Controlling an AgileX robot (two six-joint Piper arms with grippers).
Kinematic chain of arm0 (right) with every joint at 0, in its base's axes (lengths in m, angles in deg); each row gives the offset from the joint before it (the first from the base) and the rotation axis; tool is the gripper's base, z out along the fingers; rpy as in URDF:
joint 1: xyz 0 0 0.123 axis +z
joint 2: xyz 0 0 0 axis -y
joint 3: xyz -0.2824 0 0.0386 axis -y
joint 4: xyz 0.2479 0 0.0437 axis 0.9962 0 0.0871
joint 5: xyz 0 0 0 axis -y
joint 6: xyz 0.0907 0 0.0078 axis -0.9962 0 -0.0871
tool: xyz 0 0 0 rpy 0 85 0
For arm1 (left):
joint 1: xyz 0 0 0.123 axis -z
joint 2: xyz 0 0 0 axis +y
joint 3: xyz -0.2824 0 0.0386 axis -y
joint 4: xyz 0.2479 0 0.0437 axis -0.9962 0 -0.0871
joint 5: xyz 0 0 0 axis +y
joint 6: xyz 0.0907 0 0.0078 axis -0.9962 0 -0.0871
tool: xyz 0 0 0 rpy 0 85 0
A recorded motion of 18 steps. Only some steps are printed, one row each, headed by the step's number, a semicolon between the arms.
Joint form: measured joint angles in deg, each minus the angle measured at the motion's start. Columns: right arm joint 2, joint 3, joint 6, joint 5, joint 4, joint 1; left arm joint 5, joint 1, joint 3, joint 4, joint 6, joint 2.
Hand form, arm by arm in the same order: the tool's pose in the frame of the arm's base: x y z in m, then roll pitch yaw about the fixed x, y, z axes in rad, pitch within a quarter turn. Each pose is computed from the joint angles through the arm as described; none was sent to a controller.
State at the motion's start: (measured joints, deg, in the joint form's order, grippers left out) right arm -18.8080 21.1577 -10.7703 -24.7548 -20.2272 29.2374; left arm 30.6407 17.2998 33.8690 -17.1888 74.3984 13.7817
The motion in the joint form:
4: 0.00 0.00 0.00 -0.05 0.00 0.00; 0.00 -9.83 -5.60 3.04 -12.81 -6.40
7: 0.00 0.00 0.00 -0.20 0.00 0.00; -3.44 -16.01 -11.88 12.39 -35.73 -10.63
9: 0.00 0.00 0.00 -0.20 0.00 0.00; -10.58 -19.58 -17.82 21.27 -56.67 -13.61
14: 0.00 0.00 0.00 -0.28 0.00 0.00; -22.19 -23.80 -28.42 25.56 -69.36 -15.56
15: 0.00 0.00 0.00 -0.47 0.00 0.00; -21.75 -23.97 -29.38 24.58 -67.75 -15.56
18: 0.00 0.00 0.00 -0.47 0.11 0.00; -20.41 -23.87 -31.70 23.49 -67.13 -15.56
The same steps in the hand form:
4: 0.0741 0.0263 0.2793 -2.5895 1.2428 -2.2058; 0.0322 0.0072 0.3204 -1.6624 0.7161 -1.6361
7: 0.0741 0.0262 0.2791 -2.5929 1.2406 -2.2100; 0.0315 0.0028 0.2931 -1.6722 0.9702 -1.6387
9: 0.0741 0.0262 0.2791 -2.5929 1.2406 -2.2100; 0.0353 -0.0008 0.2735 -1.5298 1.1945 -1.5173
14: 0.0741 0.0262 0.2790 -2.5947 1.2394 -2.2122; 0.0477 0.0035 0.2334 -1.2839 1.3303 -1.1998
15: 0.0740 0.0260 0.2787 -2.5990 1.2366 -2.2174; 0.0490 0.0039 0.2271 -1.3947 1.3245 -1.3033
18: 0.0740 0.0261 0.2787 -2.6043 1.2374 -2.2221; 0.0517 0.0042 0.2114 -1.6620 1.3343 -1.5643

